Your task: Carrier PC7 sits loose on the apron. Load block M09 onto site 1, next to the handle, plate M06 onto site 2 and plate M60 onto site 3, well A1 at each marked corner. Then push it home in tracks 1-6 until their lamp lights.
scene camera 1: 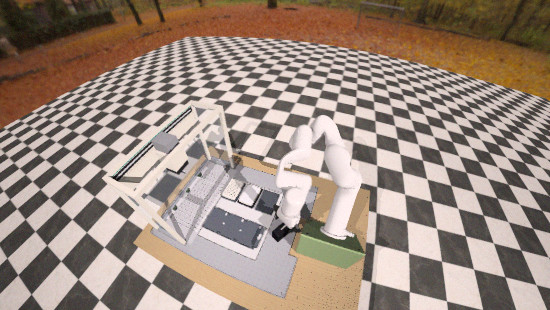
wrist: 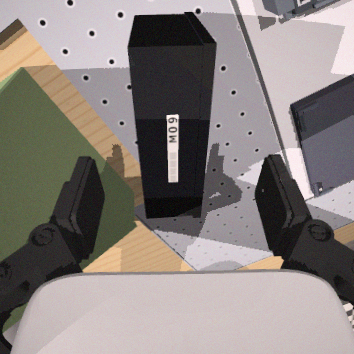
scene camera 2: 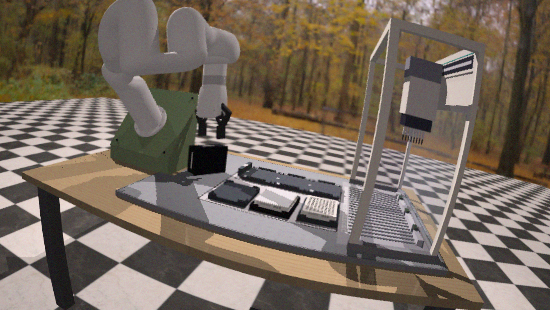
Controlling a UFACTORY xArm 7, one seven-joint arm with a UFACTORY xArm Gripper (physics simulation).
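Pixels of known places: gripper, fingertip midpoint: (scene camera 1: 284, 224) (wrist: 179, 174) (scene camera 2: 211, 137); arm's base, origin of the base link: (scene camera 1: 332, 233) (scene camera 2: 150, 121).
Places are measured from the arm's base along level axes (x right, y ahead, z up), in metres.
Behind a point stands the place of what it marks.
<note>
Block M09 (scene camera 1: 280, 233) @(x -0.095, y 0.224, z -0.044 m) (scene camera 2: 208, 160) @(x -0.034, y 0.239, z -0.083 m) (wrist: 170, 90) @(x -0.089, y 0.235, z -0.043 m) is a tall black block standing upright on the grey deck, its white label readable in the wrist view. My gripper (scene camera 2: 211, 134) @(x -0.056, y 0.225, z -0.016 m) (wrist: 179, 174) @(x -0.056, y 0.225, z -0.016 m) is open and empty above it; in the wrist view the block lies between the two fingers' sides, lengthwise up the picture. Carrier PC7 (scene camera 1: 234, 228) @(x -0.167, y 0.460, z -0.116 m) (scene camera 2: 290, 181) @(x -0.160, y 0.468, z -0.116 m) is a long dark carrier lying on the pale apron, its raised handle end toward the robot. A smooth white plate (scene camera 1: 249, 194) @(x 0.047, y 0.502, z -0.100 m) (scene camera 2: 276, 199) @(x 0.075, y 0.508, z -0.100 m) and a white plate with many wells (scene camera 1: 233, 189) @(x 0.030, y 0.608, z -0.105 m) (scene camera 2: 320, 207) @(x 0.047, y 0.615, z -0.101 m) sit beside it; their labels are unreadable.
A dark, low holder (scene camera 1: 268, 200) @(x 0.073, y 0.390, z -0.114 m) (scene camera 2: 233, 192) @(x 0.077, y 0.391, z -0.115 m) (wrist: 330, 140) @(x 0.057, y 0.370, z -0.115 m) is beside the white plate. Grooved tracks (scene camera 2: 372, 220) lie beneath a tall frame (scene camera 1: 226, 135) @(x 0.175, y 0.714, z 0.167 m) (scene camera 2: 376, 150) @(x 0.190, y 0.723, z 0.086 m) carrying a pipetting head (scene camera 1: 165, 142) @(x -0.133, y 0.782, z 0.333 m) (scene camera 2: 422, 95). The green robot base (scene camera 1: 330, 251) @(x -0.099, y -0.015, z 0.036 m) (scene camera 2: 150, 145) @(x 0.050, y 0.056, z -0.065 m) (wrist: 55, 165) @(x -0.054, y 0.133, z -0.074 m) stands close to M09.
</note>
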